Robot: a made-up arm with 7 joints.
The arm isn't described. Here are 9 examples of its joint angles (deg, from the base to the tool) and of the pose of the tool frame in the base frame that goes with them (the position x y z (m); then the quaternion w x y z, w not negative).
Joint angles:
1: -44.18 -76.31 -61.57 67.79 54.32 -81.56 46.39
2: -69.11 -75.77 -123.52 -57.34 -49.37 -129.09 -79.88
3: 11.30 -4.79 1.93 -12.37 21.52 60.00 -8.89
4: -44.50 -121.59 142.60 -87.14 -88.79 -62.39 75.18
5: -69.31 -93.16 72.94 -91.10 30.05 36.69 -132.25
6: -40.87 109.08 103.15 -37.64 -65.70 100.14 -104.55
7: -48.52 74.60 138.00 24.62 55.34 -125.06 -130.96
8: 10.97 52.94 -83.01 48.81 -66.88 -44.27 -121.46
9: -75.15 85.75 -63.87 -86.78 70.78 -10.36 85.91
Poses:
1: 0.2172 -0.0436 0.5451 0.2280 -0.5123 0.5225 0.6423
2: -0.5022 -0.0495 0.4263 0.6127 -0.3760 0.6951 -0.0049
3: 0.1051 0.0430 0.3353 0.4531 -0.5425 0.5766 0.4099
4: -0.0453 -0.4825 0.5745 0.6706 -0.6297 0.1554 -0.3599
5: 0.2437 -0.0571 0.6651 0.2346 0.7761 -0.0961 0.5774
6: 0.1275 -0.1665 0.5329 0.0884 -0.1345 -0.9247 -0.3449
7: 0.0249 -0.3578 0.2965 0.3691 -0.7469 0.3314 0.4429
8: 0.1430 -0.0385 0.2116 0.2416 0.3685 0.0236 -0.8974
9: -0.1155 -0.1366 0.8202 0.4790 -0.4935 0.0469 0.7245
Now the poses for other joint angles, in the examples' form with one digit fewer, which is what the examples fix.
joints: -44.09 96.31 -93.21 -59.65 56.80 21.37 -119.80
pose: -0.223 -0.339 0.755 0.468 0.479 -0.591 -0.450
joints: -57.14 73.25 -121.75 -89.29 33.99 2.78 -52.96
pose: -0.325 -0.205 0.667 0.724 -0.185 -0.456 -0.483
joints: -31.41 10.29 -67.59 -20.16 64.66 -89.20 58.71
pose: -0.086 0.079 0.296 0.542 0.688 -0.451 0.171
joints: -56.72 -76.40 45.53 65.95 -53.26 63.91 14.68
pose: -0.164 -0.030 0.501 0.610 -0.223 0.564 0.509
